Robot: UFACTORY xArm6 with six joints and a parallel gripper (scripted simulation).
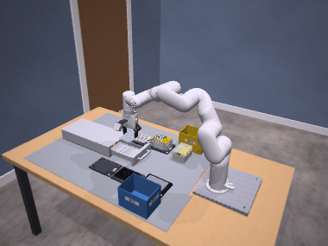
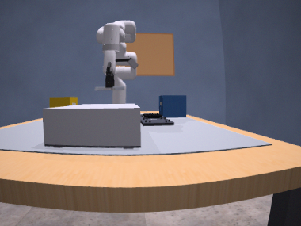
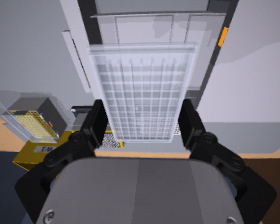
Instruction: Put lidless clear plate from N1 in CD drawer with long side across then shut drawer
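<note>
The drawer is 4 cm ahead of my hand and 14 cm below it. From my hand the other things lie so: cooler CD (17 cm ahead, 2 cm to the right, 13 cm below); then work nest N1 (7 cm ahead, 19 cm to the left, 15 cm below); then clear plate (1 cm below).
</note>
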